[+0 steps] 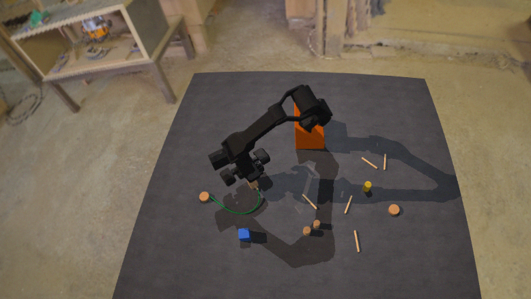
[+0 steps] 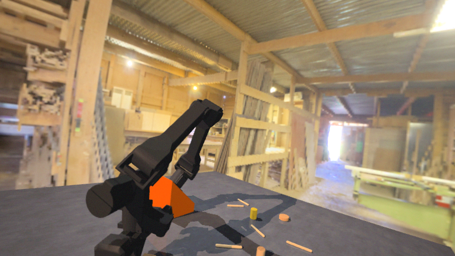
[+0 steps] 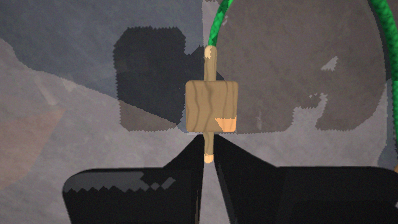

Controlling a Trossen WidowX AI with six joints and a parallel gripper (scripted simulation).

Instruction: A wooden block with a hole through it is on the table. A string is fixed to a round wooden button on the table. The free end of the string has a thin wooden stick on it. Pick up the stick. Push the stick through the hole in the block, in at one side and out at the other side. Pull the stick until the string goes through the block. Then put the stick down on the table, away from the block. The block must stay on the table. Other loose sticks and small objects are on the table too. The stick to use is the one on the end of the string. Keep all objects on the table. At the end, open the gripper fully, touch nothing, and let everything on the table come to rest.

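Now: gripper tip 20 mm short of the wooden block and 20 mm to the right of it. Round my gripper tip: blue cube: 230 mm ahead, 30 mm to the left, 10 mm above; thin wooden stick: 30 mm ahead, 30 mm to the left; round wooden button: 100 mm ahead, 160 mm to the right.
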